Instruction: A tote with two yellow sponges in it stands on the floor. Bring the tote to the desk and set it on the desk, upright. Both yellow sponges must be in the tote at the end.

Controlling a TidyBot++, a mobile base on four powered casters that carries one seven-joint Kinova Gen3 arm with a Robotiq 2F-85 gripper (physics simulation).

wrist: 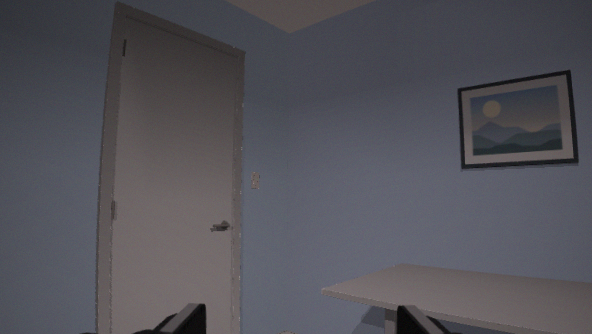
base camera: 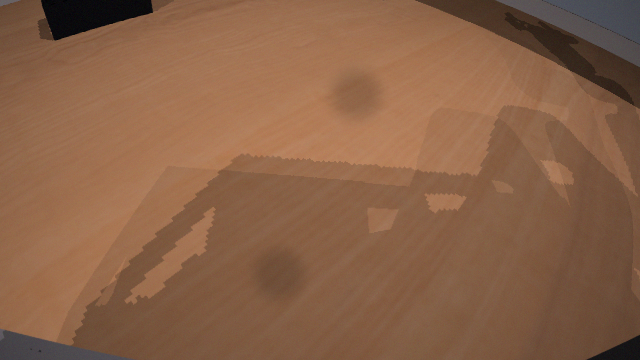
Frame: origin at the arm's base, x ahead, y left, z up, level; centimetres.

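Where they show: gripper, between the fingertips: (wrist: 301,327).
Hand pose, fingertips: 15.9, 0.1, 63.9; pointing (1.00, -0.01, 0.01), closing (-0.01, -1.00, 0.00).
After its pixels a point has its place, as x, y, z.
My gripper (wrist: 301,320) {15.9, 0.1, 63.9} is open, with its two dark fingertips wide apart at the bottom edge of the wrist view and no object seen between them. A pale desk top (wrist: 475,292) {136.1, -70.3, 32.4} shows at the lower right of the wrist view, beyond and below the right fingertip's level of view, with part of a leg under it. The tote and the two yellow sponges do not show in either view. The desk does not show in the base camera view.
A black, straight-sided object (base camera: 100,15) {98.4, 61.3, -36.3} stands on the wooden floor (base camera: 250,100) {61.5, 9.6, -39.6} at the upper left of the base camera view. Shadows lie across the floor. A closed door (wrist: 175,150) {192.0, 71.1, 96.3} is at the left of the wrist view, and a framed picture (wrist: 517,120) {163.8, -109.7, 109.2} hangs at the right.
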